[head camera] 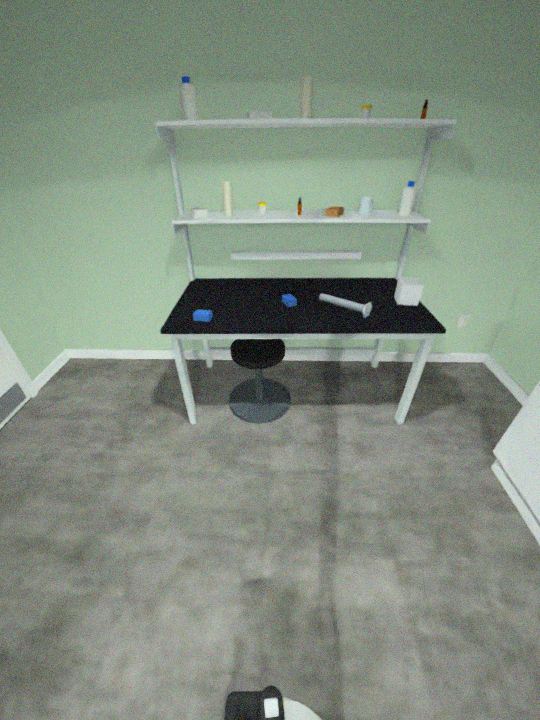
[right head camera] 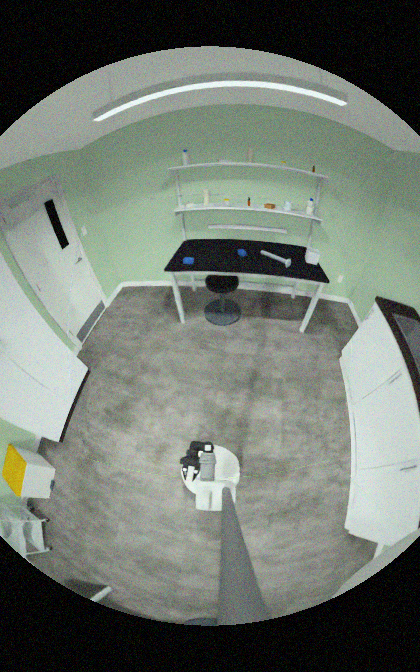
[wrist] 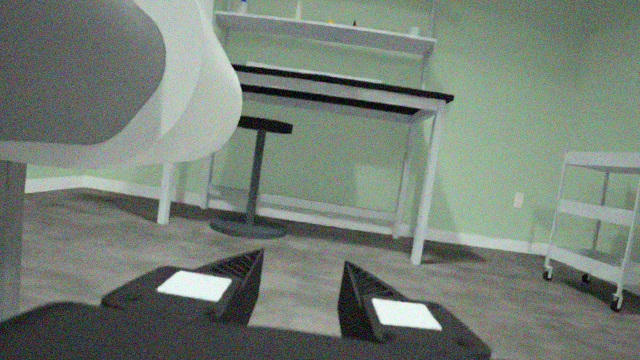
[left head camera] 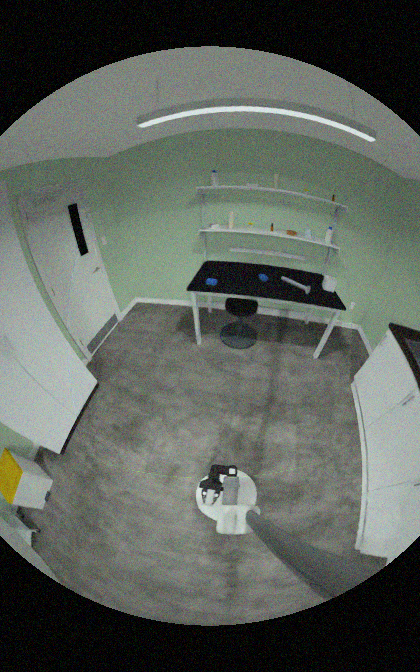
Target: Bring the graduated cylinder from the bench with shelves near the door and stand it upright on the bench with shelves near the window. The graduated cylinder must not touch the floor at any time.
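Frame: origin at the robot's base, x back, y left, z down, level; metres.
Seen in the pictures: gripper, fingertip midpoint: (wrist: 301,278).
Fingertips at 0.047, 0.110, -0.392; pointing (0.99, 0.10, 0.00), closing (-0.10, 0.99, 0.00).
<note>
Offsets run from my fingertips to a thing's middle, as dx, dy, dz. Level surfaces: height alone.
The graduated cylinder {-1.713, -0.708, -0.374} (head camera: 342,302) (left head camera: 295,284) (right head camera: 274,257) lies on its side on the black top of the bench with shelves {dz -0.343} (head camera: 244,296) (left head camera: 235,277) (right head camera: 215,255), its flared foot to the right, close to a white box. My gripper (left head camera: 210,498) (right head camera: 190,473) (wrist: 301,278) is open with nothing between its fingers. It is folded in over my base, far from the cylinder, and the wrist view looks towards another bench with a shelf (wrist: 340,85). No window shows in these views.
Two blue blocks {-1.677, +0.111, -0.363} (head camera: 202,315) {-1.818, -0.402, -0.363} (head camera: 288,300) and the white box (head camera: 409,291) share the bench top. A stool (head camera: 258,353) stands under it. The door (left head camera: 90,295) is at the left, with white cabinets (left head camera: 390,425) at the right. A trolley (wrist: 597,212) shows in the wrist view.
</note>
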